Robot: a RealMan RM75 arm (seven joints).
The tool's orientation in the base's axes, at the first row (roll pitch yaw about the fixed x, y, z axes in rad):
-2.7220, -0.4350, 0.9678
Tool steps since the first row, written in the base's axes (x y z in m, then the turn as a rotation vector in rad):
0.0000, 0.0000, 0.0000, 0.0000, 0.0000, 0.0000
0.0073, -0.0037, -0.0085, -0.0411, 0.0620, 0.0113
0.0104, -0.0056, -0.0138, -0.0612, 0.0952, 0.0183
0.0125, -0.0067, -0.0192, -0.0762, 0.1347, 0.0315
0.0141, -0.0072, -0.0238, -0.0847, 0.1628, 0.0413
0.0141, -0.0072, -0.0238, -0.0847, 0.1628, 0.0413
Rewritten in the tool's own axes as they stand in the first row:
0.0000, 0.0000, 0.0000, 0.0000, 0.0000, 0.0000
-0.0026, 0.0107, 0.0042, 0.0299, -0.0624, 0.0294
-0.0046, 0.0160, 0.0071, 0.0473, -0.0946, 0.0442
-0.0067, 0.0202, 0.0108, 0.0747, -0.1271, 0.0567
-0.0082, 0.0235, 0.0141, 0.0954, -0.1485, 0.0649
-0.0082, 0.0235, 0.0141, 0.0954, -0.1485, 0.0649

